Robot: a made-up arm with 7 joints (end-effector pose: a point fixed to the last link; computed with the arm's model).
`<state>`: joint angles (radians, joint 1 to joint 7).
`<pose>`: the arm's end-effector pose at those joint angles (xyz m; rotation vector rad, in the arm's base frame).
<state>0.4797 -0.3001 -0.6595 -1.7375 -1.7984 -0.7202 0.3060</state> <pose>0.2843 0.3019 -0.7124 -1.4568 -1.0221 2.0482</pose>
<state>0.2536 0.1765 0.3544 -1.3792 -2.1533 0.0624 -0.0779</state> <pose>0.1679 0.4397 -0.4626 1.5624 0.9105 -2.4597</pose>
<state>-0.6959 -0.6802 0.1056 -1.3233 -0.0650 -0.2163 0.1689</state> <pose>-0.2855 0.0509 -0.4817 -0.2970 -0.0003 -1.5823</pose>
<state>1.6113 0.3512 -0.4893 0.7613 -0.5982 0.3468 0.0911</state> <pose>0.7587 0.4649 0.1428 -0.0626 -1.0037 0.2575</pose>
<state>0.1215 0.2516 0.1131 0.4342 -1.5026 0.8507 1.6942</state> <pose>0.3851 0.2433 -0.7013 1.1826 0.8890 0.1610</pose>
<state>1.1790 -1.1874 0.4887 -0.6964 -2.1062 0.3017 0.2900</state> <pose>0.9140 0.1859 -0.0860 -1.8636 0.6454 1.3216</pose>
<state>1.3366 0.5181 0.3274 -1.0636 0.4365 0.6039 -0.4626</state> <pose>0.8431 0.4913 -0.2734 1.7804 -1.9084 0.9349</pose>
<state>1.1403 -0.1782 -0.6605 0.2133 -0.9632 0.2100 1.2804</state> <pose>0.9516 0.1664 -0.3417 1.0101 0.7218 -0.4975</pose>
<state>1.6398 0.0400 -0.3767 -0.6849 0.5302 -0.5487 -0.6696</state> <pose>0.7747 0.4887 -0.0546 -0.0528 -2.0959 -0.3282</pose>
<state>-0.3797 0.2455 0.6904 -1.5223 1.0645 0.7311 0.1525</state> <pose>0.0100 0.2299 -0.6212 1.4327 -0.7968 0.4440</pose>
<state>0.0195 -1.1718 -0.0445 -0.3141 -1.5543 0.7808 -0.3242</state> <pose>0.3110 0.1033 -0.8333 -0.5273 -1.5516 -2.4850</pose>
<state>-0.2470 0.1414 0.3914 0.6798 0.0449 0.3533 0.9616</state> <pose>0.3455 0.4501 -0.4733 -0.2663 1.0610 0.7376</pose>
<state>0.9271 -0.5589 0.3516 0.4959 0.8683 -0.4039 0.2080</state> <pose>0.7417 0.3429 -0.0392 -1.0531 -0.6268 0.2721</pose>
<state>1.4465 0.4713 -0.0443 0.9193 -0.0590 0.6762 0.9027</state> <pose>0.7593 0.6782 0.2168 -0.6749 -0.1307 0.8055</pose>
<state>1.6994 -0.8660 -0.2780 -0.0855 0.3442 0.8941 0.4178</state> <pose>1.0644 -0.0994 0.1209 1.2490 -1.0593 0.3446</pose>
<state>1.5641 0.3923 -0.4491 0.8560 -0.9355 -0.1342 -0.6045</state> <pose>0.6754 0.6028 -0.0810 -0.5036 -1.7677 -0.1322</pose>
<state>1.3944 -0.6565 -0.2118 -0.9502 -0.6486 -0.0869 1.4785</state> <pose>1.0548 0.1349 -0.2401 2.2570 0.0353 -0.0777</pose>
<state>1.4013 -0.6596 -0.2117 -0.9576 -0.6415 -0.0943 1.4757</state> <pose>1.0560 0.1345 -0.2340 2.2593 0.0330 -0.0760</pose>
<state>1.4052 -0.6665 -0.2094 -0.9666 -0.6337 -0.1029 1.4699</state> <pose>1.0558 0.1327 -0.2304 2.2637 0.0274 -0.0820</pose>
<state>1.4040 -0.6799 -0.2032 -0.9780 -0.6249 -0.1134 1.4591</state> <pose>1.0530 0.1289 -0.2308 2.2714 0.0164 -0.1010</pose>
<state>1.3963 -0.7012 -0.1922 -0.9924 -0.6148 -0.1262 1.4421</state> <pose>1.0470 0.1223 -0.2364 2.2826 -0.0014 -0.1363</pose>
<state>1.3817 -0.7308 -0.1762 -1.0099 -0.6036 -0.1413 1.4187</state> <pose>1.0375 0.1131 -0.2473 2.2966 -0.0264 -0.1895</pose>
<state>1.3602 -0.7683 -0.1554 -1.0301 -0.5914 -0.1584 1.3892</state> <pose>1.0241 0.1015 -0.2635 2.3116 -0.0586 -0.2605</pose>
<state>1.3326 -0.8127 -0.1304 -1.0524 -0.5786 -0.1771 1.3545</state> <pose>1.0068 0.0878 -0.2840 2.3253 -0.0974 -0.3481</pose>
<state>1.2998 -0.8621 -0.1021 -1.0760 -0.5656 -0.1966 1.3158</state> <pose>0.9860 0.0727 -0.3077 2.3350 -0.1417 -0.4495</pose>
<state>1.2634 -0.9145 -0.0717 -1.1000 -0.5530 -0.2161 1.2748</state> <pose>0.9622 0.0571 -0.3332 2.3386 -0.1902 -0.5601</pose>
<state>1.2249 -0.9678 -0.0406 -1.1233 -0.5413 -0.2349 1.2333</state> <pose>0.9362 0.0415 -0.3590 2.3348 -0.2407 -0.6753</pose>
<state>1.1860 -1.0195 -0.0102 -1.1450 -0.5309 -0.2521 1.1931</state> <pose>0.9093 0.0268 -0.3839 2.3235 -0.2911 -0.7894</pose>
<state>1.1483 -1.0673 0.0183 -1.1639 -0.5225 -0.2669 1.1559</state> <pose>0.8826 0.0135 -0.4068 2.3056 -0.3390 -0.8968</pose>
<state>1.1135 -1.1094 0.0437 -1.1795 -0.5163 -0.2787 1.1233</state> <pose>0.8578 0.0020 -0.4270 2.2837 -0.3825 -0.9924</pose>
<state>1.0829 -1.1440 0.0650 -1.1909 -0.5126 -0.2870 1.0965</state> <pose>0.8359 -0.0074 -0.4439 2.2604 -0.4194 -1.0721</pose>
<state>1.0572 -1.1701 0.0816 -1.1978 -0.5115 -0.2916 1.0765</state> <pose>0.8179 -0.0146 -0.4578 2.2384 -0.4482 -1.1335</pose>
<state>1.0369 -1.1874 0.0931 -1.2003 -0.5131 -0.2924 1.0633</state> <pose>0.8042 -0.0196 -0.4687 2.2204 -0.4683 -1.1761</pose>
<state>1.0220 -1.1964 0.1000 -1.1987 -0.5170 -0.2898 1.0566</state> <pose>0.7948 -0.0226 -0.4769 2.2074 -0.4802 -1.2009</pose>
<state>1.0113 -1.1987 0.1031 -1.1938 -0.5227 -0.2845 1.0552</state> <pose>0.7889 -0.0240 -0.4832 2.1989 -0.4850 -1.2115</pose>
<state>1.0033 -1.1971 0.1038 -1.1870 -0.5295 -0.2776 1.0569</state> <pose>0.7852 -0.0245 -0.4883 2.1936 -0.4857 -1.2138</pose>
